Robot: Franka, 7 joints.
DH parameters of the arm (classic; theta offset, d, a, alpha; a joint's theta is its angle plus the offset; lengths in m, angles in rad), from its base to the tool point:
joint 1: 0 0.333 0 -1.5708
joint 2: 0 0 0 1.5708
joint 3: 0 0.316 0.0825 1.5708
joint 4: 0 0 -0.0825 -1.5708
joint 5: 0 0.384 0 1.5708
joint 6: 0 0 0.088 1.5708
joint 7: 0 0.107 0 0
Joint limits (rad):
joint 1: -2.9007..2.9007
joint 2: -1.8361..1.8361
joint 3: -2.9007..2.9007
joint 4: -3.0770..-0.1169
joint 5: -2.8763..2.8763
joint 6: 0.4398..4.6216
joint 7: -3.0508..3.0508
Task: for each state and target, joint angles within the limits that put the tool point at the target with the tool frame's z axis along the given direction. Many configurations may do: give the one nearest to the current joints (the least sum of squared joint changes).
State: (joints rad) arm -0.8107 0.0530 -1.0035 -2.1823 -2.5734 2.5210 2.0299
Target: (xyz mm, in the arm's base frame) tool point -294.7 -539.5 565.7 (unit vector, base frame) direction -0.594 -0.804 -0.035
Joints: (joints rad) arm -1.1674 0.1980 -1.0103 -1.6176 -2.8637 3.0250 2.0299
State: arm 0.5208 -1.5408 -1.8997 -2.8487 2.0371 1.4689 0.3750
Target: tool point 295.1 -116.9 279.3 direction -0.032 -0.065 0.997
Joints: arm 0.9622 -1.5881 -2.1146 -2.7021 1.1017 1.3026 0.3750
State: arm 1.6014 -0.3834 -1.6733 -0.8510 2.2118 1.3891 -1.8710
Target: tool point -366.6 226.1 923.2 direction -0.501 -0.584 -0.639
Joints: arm 2.4794 0.5095 -1.3320 -0.1915 2.3894 0.8540 -1.8710
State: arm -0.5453 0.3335 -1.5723 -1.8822 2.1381 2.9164 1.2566
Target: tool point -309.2 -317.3 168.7 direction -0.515 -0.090 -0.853
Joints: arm -0.9904 0.9237 -1.0394 -2.4184 1.8658 2.8927 1.2566
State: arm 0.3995 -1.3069 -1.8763 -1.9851 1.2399 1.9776 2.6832
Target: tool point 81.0 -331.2 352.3 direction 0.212 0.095 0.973
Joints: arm -0.0569 -1.4959 -1.8024 -2.7302 1.2070 1.5605 2.6832
